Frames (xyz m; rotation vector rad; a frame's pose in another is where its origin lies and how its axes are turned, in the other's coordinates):
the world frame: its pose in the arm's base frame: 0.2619 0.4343 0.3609 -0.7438 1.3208 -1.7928
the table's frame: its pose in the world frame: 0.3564 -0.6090 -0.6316 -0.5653 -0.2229 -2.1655
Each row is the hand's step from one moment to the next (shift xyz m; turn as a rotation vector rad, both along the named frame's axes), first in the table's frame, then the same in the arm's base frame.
Working: the table's frame: its pose in the arm's base frame: -0.5874 0.5502 0.7635 1.7866 -0.2340 1.2182

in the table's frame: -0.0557 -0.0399 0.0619 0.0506 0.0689 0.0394
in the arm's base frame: 0.0358 -0.0437 -0.0730 0.0084 -0.0519 0.0780
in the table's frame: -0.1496 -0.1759 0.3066 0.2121 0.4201 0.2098
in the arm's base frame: 0.2262 -0.1877 -0.2468 -0.0151 -0.3243 0.4001
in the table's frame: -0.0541 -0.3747 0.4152 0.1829 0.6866 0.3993
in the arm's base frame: 0.4609 -0.1313 -0.2933 -0.0693 -0.6263 0.5170
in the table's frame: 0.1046 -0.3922 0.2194 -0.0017 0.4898 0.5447
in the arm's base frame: 0.4252 0.0804 -0.1601 0.0503 -0.6896 0.2419
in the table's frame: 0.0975 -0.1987 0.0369 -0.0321 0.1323 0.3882
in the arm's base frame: 0.1902 0.1123 -0.0394 0.1507 -0.3822 0.0214
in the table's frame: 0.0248 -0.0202 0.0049 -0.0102 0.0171 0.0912
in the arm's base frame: 0.0274 0.0153 0.0080 0.0425 -0.0830 -0.0053
